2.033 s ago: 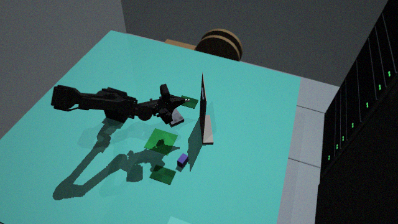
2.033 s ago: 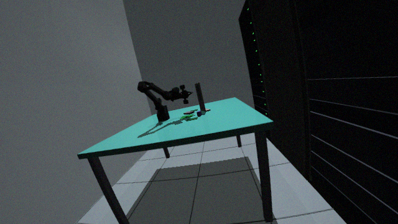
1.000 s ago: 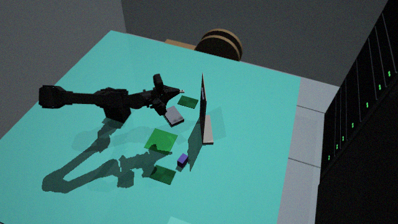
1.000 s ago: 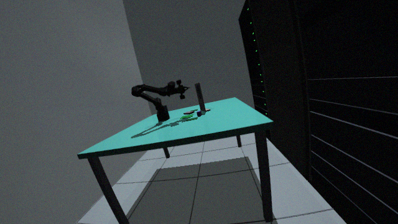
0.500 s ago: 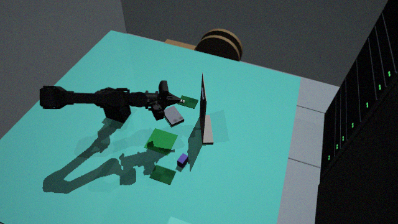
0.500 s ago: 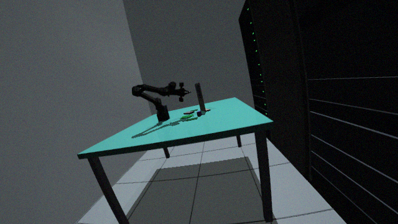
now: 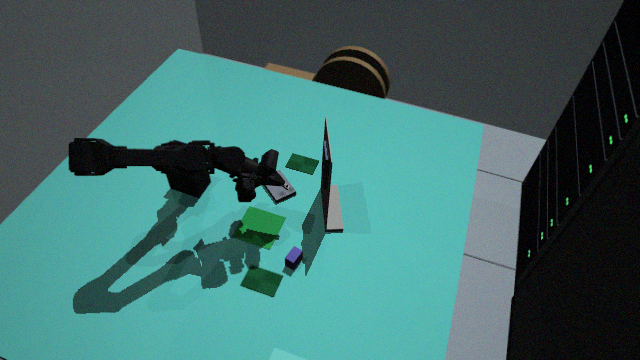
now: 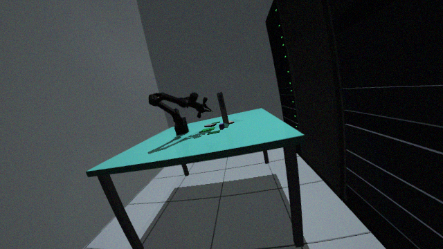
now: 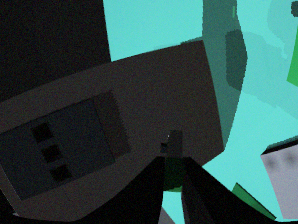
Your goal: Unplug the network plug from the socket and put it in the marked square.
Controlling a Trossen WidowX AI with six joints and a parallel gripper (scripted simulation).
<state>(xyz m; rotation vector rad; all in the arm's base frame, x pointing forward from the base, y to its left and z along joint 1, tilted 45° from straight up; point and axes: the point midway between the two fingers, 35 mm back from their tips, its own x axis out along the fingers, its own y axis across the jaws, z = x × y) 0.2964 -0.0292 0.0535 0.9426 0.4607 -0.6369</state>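
Right now the green marked square is 15 cm below my gripper tip, 6 cm behind it and 5 cm to the right of it. Round my gripper tip: upright panel (12 cm ahead, 5 cm to the left, 2 cm below); then grey pad (14 cm below, 11 cm to the left, 5 cm behind); then network plug (right at my gripper tip).
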